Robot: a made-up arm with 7 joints.
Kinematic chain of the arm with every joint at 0, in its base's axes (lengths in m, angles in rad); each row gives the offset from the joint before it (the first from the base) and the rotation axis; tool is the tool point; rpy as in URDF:
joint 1: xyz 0 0 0.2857 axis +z
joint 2: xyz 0 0 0 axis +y
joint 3: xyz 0 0 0.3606 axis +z
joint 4: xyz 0.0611 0 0 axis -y
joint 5: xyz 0.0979 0 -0.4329 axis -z
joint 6: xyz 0 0 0 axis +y
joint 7: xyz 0.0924 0 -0.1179 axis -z
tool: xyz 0 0 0 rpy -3.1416 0 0
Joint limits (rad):
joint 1: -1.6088..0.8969
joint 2: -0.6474..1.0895
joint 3: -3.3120..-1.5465
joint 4: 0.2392..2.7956
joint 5: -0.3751..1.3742
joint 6: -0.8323..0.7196
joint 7: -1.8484..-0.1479
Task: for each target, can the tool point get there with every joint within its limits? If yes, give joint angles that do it. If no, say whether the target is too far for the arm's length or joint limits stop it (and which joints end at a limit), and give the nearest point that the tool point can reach.
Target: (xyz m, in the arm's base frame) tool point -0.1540 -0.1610 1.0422
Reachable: yes | joints -0.3170 0.6550 -2.6608 1.5027 0.5403 -0.4820 -0.2821
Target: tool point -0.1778 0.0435 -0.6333
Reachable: no: joint limits stop it (at a limit: joint 2) | nearest point -0.2177 0.0533 -0.0556 | short by 0.579 m
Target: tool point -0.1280 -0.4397 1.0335
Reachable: yes | joints -0.4228 0.5201 -2.1174 1.8621 0.4718 0.1328 -0.6998
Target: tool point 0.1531 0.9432 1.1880
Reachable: no: too far | nearest point 0.0798 0.6902 0.9448 | short by 0.358 m
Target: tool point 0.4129 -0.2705 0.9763
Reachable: yes | joints 0.7000 0.7202 -2.1871 1.6916 0.1287 0.0251 -1.1057
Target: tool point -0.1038 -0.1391 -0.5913
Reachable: no: joint limits stop it (at a limit: joint 1, joint 2) | nearest point -0.1332 -0.1720 -0.0551 | short by 0.538 m
